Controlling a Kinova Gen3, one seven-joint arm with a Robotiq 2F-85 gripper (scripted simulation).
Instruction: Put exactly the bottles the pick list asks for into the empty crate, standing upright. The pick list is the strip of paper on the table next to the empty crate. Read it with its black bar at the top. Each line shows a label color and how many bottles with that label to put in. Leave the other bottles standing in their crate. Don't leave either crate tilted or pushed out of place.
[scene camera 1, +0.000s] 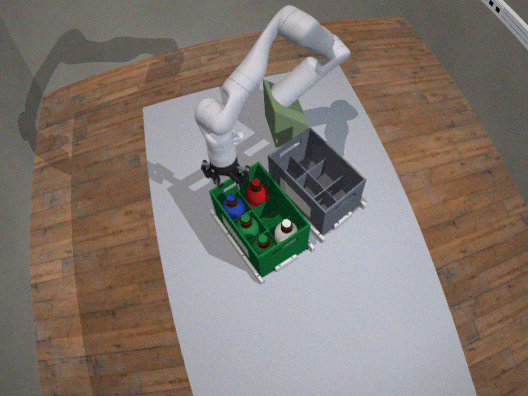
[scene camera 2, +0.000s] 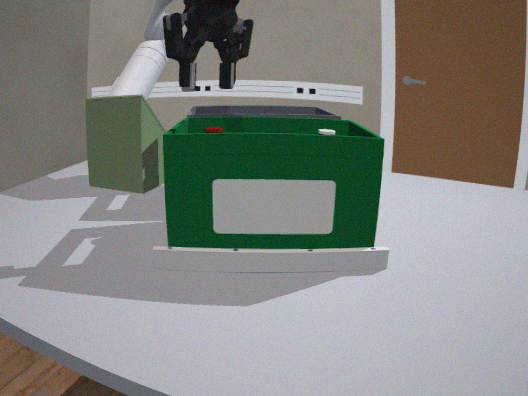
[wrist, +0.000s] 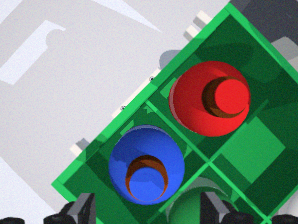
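Observation:
My gripper (scene camera 2: 207, 90) is visible. The scene contains a green crate (scene camera 1: 278, 207) (wrist: 253, 161) and a grey crate (scene camera 1: 300, 185) (scene camera 2: 232, 110). Also present: a blue-label bottle (wrist: 145, 152) and a red-label bottle (wrist: 208, 107).

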